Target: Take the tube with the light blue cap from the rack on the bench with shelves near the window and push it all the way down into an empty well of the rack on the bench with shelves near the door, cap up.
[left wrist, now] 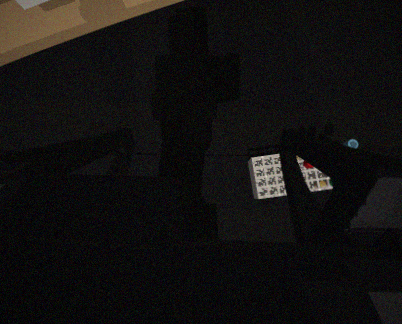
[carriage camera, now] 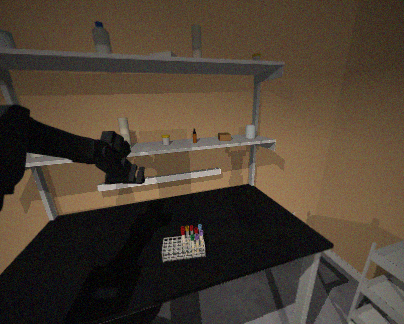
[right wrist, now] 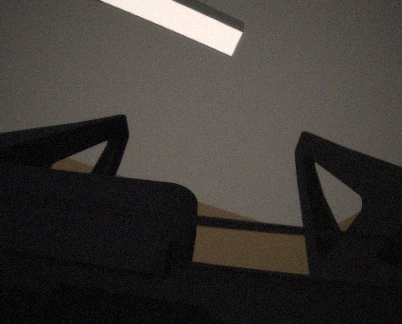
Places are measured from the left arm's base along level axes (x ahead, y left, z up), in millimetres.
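Pixels of known places: left gripper, fingertip midpoint: [left wrist: 204, 137] [carriage camera: 132, 181]; right gripper, fingertip midpoint: [right wrist: 211, 132].
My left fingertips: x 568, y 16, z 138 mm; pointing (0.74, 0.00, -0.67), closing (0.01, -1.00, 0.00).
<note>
For each thing: its top centre in the pictures, then the offset to it from my left fingertips. Level surfaces: height alone.
- tube with the light blue cap, top centre: [left wrist: 353, 144] [carriage camera: 199, 225] dx +69, dy -265, dz -271 mm
- white rack, top centre: [left wrist: 300, 171] [carriage camera: 183, 242] dx +22, dy -187, dz -334 mm
- black bench, surface height: dz -390 mm
- lower shelf, surface height: dz +66 mm
The tube with the light blue cap [carriage camera: 200, 227] [left wrist: 353, 144] stands upright at the back right corner of the white rack [carriage camera: 172, 258] [left wrist: 254, 180], among several tubes with red, yellow, green and purple caps. The rack's left columns show empty wells. In the left wrist view, a finger hides part of the rack. My left gripper [carriage camera: 138, 174] [left wrist: 204, 137] is open and empty, high above the black bench, to the left of the rack in the carriage view. My right gripper [right wrist: 211, 132] is open and empty, facing the ceiling. The second rack does not show.
The black bench [carriage camera: 240, 215] has a lower shelf [carriage camera: 175, 147] with a yellow-lidded jar, a brown bottle, a brown box and a white cup. An upper shelf [carriage camera: 220, 66] holds bottles. A white cart [carriage camera: 367, 270] stands at the lower right. A ceiling lamp [right wrist: 200, 27] shows above my right gripper.
</note>
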